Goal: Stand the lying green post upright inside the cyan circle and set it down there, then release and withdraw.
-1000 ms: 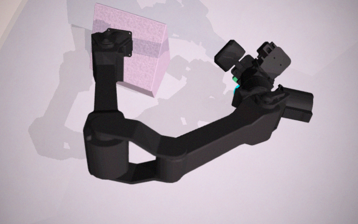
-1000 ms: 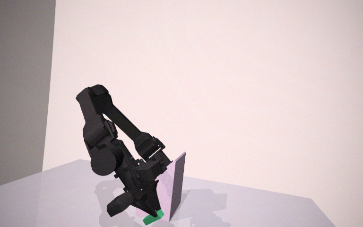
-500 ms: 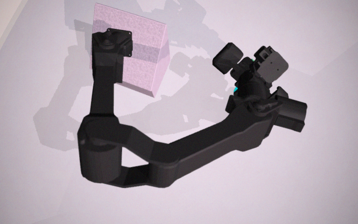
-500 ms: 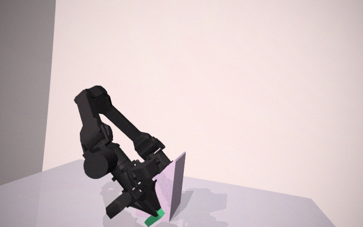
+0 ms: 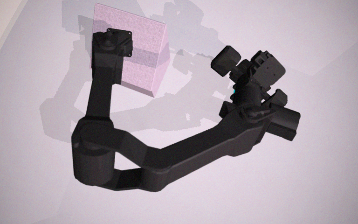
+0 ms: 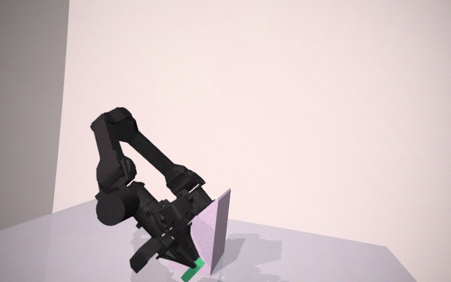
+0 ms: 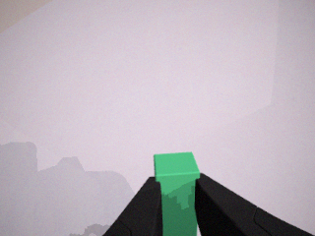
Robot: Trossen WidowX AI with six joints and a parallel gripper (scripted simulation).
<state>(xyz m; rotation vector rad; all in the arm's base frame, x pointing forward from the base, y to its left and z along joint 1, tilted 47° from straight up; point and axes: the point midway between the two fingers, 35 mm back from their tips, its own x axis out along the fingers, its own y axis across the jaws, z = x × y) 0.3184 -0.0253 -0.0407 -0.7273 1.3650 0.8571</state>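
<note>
Now: gripper tip 10 mm short of the cyan circle, 40 mm to the left of it and 120 mm above it. Also, from my gripper tip: green post 10 mm behind, 10 mm to the right, 20 mm below.
</note>
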